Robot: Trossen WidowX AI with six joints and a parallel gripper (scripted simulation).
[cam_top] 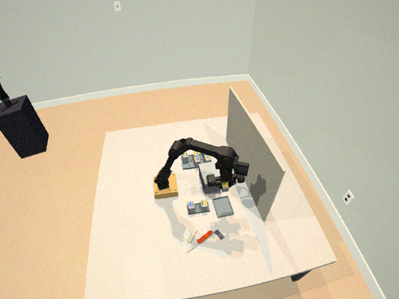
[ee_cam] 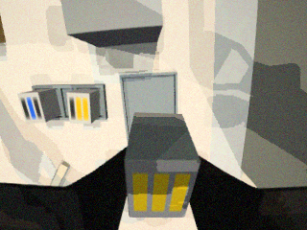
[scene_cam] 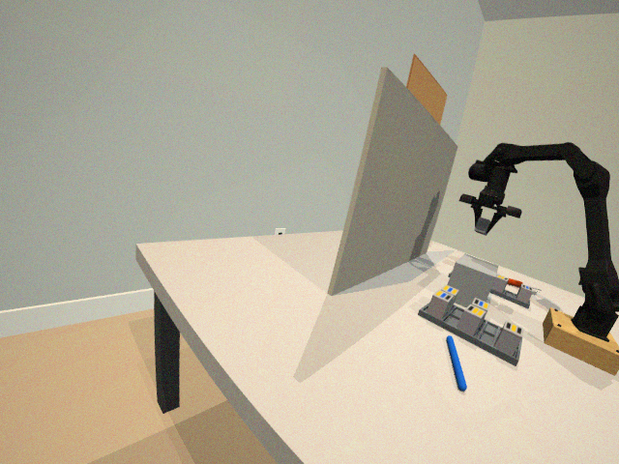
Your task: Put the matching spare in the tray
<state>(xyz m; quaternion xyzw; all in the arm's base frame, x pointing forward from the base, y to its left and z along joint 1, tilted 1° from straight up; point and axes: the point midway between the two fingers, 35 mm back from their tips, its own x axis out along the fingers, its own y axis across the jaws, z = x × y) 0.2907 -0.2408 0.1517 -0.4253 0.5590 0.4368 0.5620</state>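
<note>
Right now my gripper tip is 10 mm past the flat grey tray, 10 mm to the left of it and 170 mm above it. Also, from my gripper tip: tall grey panel: 220 mm ahead, 150 mm to the left, 50 mm above; then rack: 140 mm behind, 30 mm to the left, 160 mm below; then mounted unit: 10 mm behind, 190 mm to the left, 120 mm below.
</note>
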